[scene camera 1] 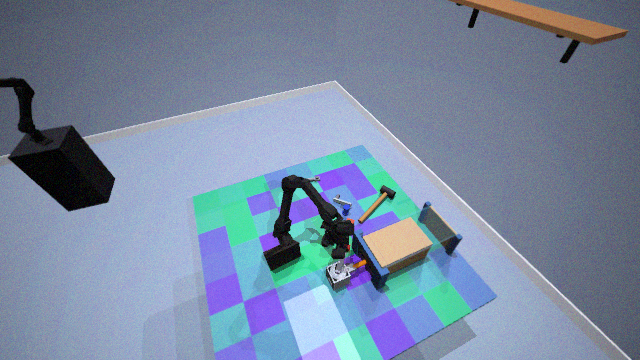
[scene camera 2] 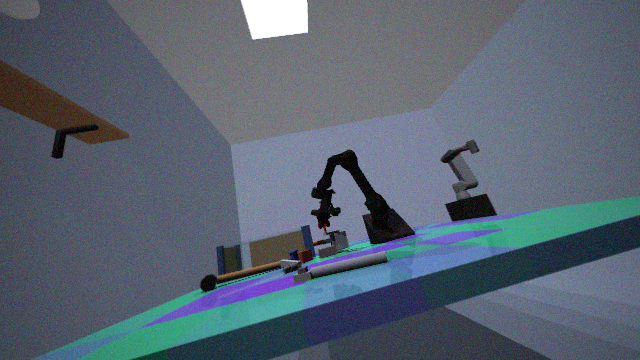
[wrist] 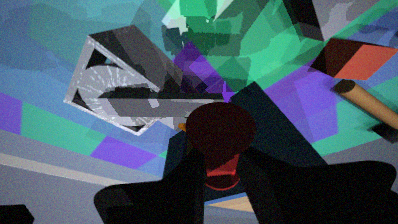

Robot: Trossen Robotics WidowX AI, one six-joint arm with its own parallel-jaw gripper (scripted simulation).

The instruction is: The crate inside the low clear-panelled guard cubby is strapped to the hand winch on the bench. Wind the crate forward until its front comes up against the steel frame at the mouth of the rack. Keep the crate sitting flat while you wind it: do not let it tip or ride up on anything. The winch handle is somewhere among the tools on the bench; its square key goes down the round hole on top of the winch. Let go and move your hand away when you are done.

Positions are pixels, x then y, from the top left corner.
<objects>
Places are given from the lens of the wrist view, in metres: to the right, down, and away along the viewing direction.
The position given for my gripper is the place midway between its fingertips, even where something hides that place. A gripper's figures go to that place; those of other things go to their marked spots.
my gripper [wrist: 215, 142]: 0.02, 0.03, 0.11
grey hand winch [wrist: 122, 60]: -0.07, -0.04, 0.10
blue steel frame [wrist: 276, 136]: 0.09, 0.03, 0.14
The marked spots on the blue steel frame and the grey hand winch are 0.18 m apart.
</objects>
